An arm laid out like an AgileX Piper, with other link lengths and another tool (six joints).
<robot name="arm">
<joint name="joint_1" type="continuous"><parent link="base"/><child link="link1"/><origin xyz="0 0 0.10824"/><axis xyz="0 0 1"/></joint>
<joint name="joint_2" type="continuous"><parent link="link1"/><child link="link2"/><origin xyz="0 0 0" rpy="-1.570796 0 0"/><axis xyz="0 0 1"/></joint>
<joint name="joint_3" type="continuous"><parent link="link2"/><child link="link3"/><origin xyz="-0.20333 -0.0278 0"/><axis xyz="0 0 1"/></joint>
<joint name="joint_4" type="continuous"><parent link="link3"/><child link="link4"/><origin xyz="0.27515 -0.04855 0" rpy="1.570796 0 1.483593"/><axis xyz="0 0 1"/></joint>
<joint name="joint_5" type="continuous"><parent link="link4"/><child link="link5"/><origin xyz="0 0 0" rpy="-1.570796 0 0"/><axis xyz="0 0 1"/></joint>
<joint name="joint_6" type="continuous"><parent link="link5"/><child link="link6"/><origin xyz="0 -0.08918 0" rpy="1.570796 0 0"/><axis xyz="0 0 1"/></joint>
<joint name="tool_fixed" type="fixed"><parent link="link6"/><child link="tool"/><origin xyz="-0.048 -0.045 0.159" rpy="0.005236 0 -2.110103"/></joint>
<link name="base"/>
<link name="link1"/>
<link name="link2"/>
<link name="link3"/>
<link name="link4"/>
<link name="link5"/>
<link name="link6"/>
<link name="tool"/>
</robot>
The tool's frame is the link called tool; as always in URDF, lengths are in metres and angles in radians. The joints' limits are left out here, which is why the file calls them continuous.
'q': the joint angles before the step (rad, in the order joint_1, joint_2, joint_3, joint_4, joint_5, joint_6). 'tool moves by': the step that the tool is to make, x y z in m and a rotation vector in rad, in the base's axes. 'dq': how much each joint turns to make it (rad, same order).
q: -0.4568 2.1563 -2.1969 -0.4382 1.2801 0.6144
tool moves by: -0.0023 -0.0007 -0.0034 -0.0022 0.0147 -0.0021
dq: 0.0001 -0.0004 0.0132 -0.0090 0.0000 0.0013
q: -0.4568 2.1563 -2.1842 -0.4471 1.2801 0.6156
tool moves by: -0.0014 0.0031 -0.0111 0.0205 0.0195 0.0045
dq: 0.0000 -0.0002 0.0252 0.0113 -0.0001 -0.0040
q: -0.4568 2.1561 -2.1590 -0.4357 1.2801 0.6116
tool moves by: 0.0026 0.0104 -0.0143 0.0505 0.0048 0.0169
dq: 0.0024 -0.0066 0.0282 0.0479 0.0001 -0.0126
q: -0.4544 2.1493 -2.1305 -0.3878 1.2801 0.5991
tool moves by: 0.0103 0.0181 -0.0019 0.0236 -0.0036 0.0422
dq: 0.0302 -0.0214 0.0241 0.0270 -0.0001 -0.0117
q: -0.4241 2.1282 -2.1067 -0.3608 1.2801 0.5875
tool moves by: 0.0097 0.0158 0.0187 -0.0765 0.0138 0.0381
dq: 0.0705 -0.0347 0.0304 -0.0869 -0.0003 0.0310
